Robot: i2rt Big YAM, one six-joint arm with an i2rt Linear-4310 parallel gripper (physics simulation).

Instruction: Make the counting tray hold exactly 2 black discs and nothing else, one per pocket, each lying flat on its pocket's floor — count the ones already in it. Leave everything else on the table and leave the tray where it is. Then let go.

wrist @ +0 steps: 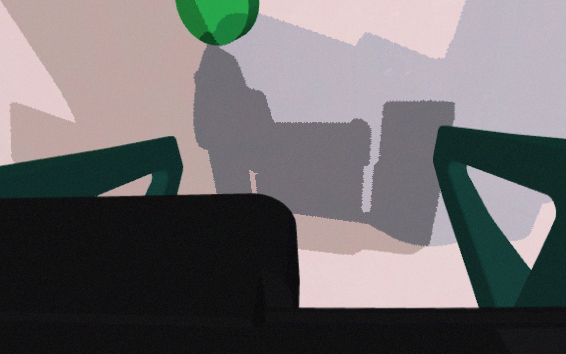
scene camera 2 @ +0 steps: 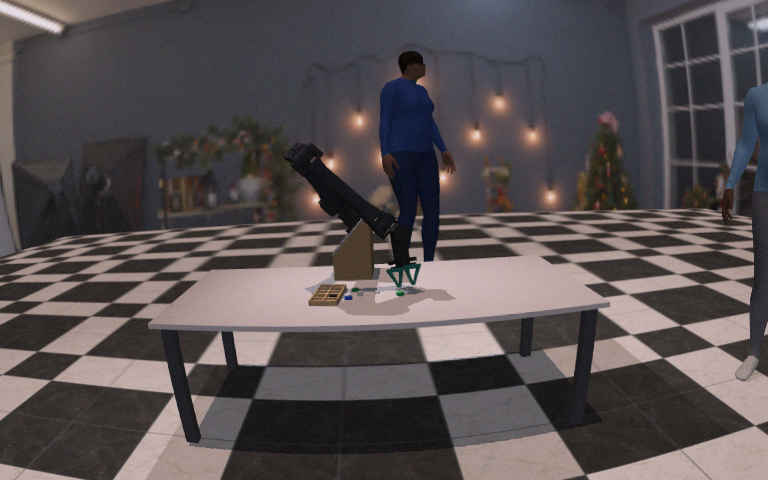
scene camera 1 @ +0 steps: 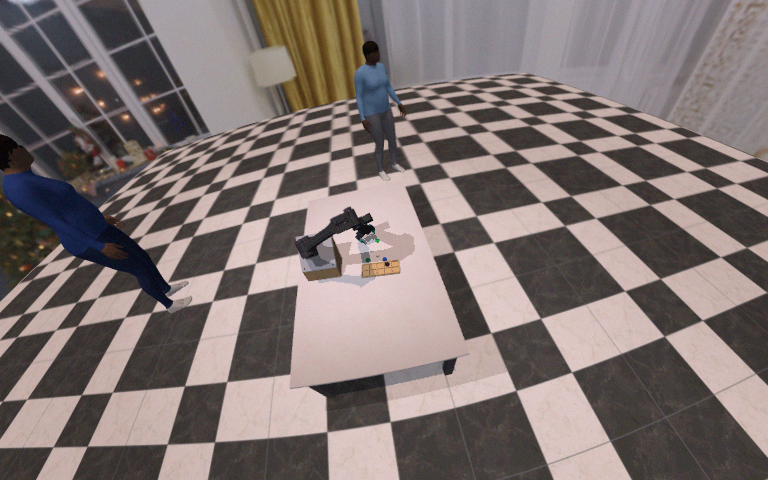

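Note:
The wooden counting tray lies on the table, its wall and dividers forming two rows of pockets. One black disc is in a pocket of it; whether it lies flat is too small to tell. A second black disc does not show in these views. My gripper is open and empty, low above the table, away from the tray. A green disc lies on the table near the fingers; part of it shows at the wrist view's top edge.
A blue disc and another green disc lie beside the tray. A small pale object lies near them. The arm's wooden base block stands on the table. Two people stand beyond the table.

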